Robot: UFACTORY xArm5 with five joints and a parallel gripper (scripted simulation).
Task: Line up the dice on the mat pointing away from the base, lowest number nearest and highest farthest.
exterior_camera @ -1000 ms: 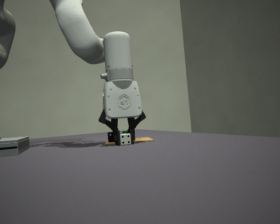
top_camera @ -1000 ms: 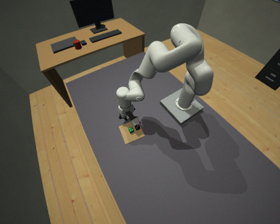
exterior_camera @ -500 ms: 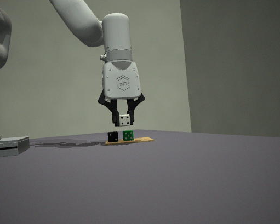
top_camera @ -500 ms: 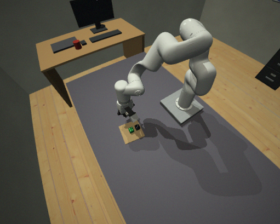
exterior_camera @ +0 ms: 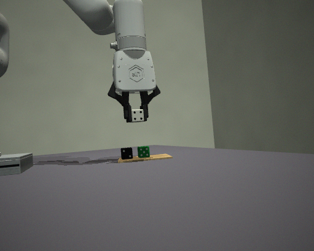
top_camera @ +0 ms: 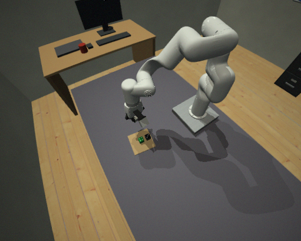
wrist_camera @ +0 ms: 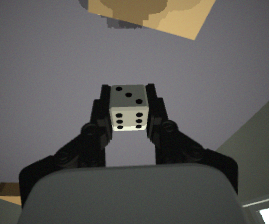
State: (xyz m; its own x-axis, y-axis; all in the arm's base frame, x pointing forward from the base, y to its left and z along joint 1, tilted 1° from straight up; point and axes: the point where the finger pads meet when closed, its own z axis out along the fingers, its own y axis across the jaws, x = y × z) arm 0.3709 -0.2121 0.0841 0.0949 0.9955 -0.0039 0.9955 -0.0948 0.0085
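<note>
Now: hand 50 mm short of the green die, 90 mm to the right of it and 100 mm above it. From my hand the other things lie so: tan mat: 50 mm ahead, 90 mm to the left, 120 mm below; black die: 110 mm to the left, 100 mm below; white die: 10 mm below.
</note>
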